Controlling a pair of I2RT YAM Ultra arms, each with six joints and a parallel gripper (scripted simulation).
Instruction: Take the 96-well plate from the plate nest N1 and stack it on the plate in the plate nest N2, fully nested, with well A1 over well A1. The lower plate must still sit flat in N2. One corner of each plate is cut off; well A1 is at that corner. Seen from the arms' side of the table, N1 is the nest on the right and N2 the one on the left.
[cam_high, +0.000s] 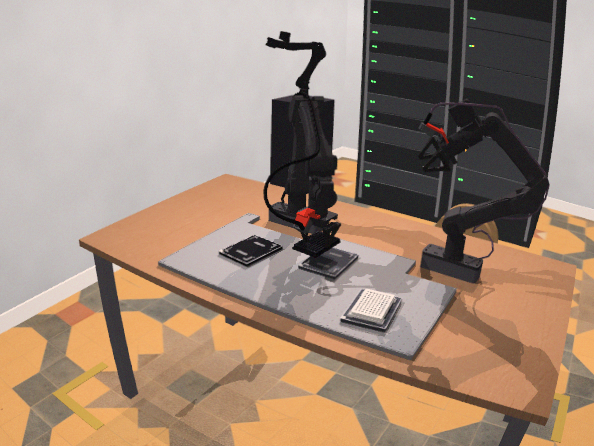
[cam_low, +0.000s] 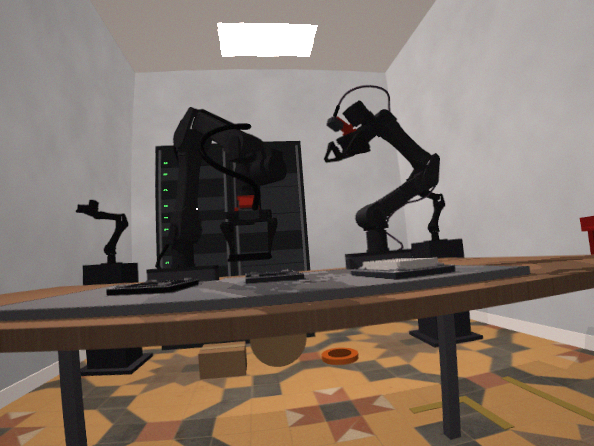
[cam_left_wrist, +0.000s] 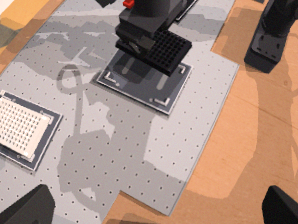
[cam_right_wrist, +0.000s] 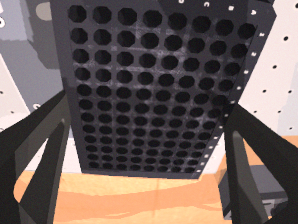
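The black 96-well plate lies 140 mm ahead of my left hand, 260 mm to the right of it and 280 mm below it. The rest, counted from my left hand: white 96-well plate: 300 mm ahead, 20 mm to the left, 310 mm below.
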